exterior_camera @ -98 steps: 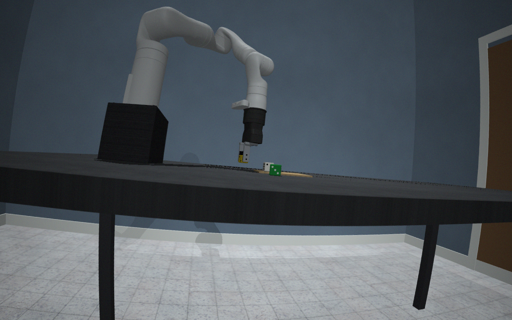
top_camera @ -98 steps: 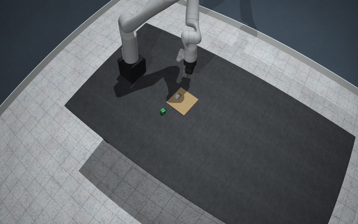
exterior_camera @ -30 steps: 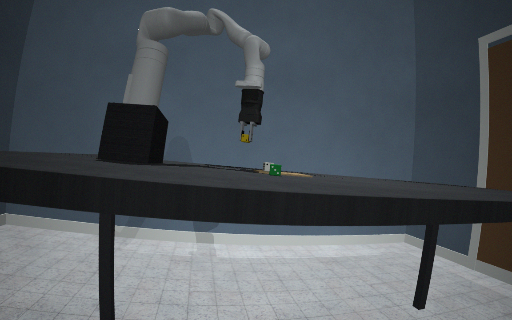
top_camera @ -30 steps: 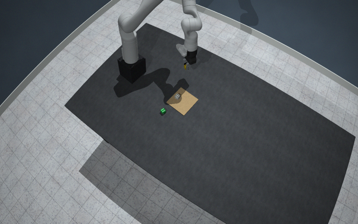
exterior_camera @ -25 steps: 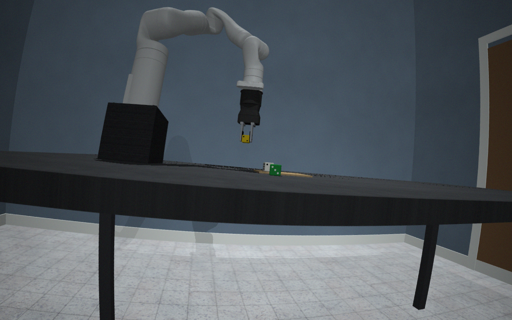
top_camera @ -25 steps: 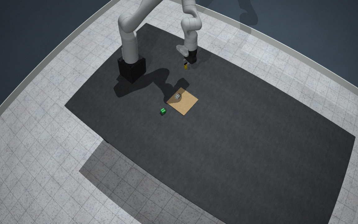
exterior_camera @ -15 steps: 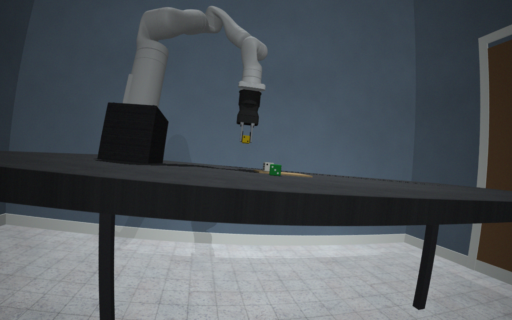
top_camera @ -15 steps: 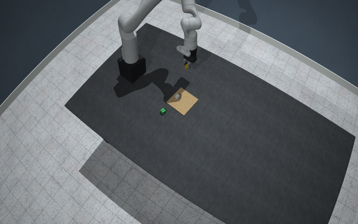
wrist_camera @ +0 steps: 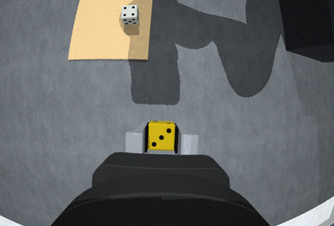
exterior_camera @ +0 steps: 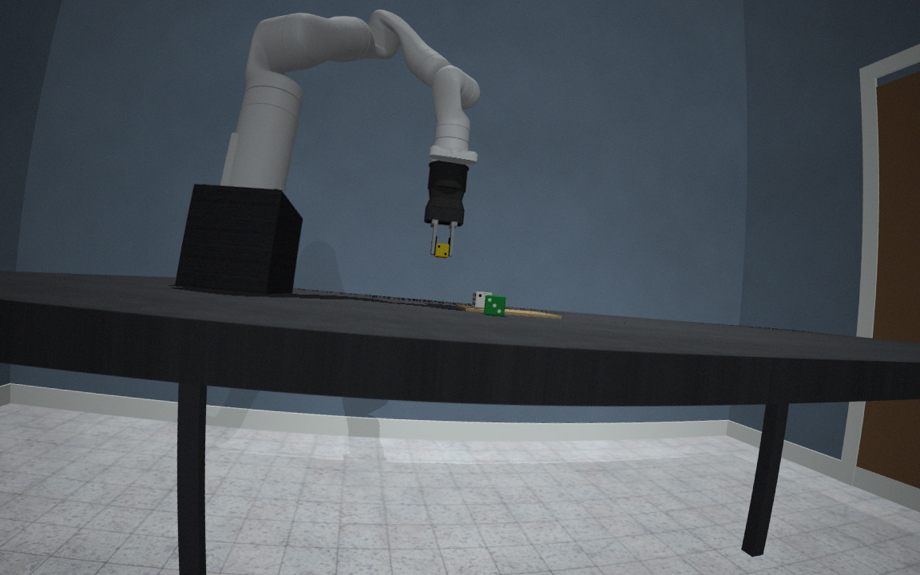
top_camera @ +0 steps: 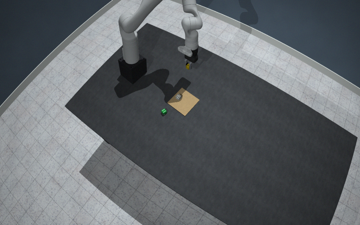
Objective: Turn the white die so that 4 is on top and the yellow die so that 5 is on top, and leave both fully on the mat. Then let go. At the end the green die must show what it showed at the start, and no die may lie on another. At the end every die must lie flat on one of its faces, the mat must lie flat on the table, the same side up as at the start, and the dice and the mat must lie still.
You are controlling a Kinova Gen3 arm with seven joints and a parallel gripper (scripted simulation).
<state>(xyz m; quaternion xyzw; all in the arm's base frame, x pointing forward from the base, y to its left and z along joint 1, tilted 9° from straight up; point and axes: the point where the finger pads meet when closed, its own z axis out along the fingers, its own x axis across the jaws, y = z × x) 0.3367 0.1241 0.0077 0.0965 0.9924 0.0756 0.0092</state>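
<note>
The white die lies 20 mm ahead of my hand, 180 mm to the right of it and 90 mm below it. Also, from my hand: green die: 10 mm behind, 300 mm to the right, 100 mm below; yellow die: 10 mm below; tan mat: 60 mm ahead, 180 mm to the right, 110 mm below.
</note>
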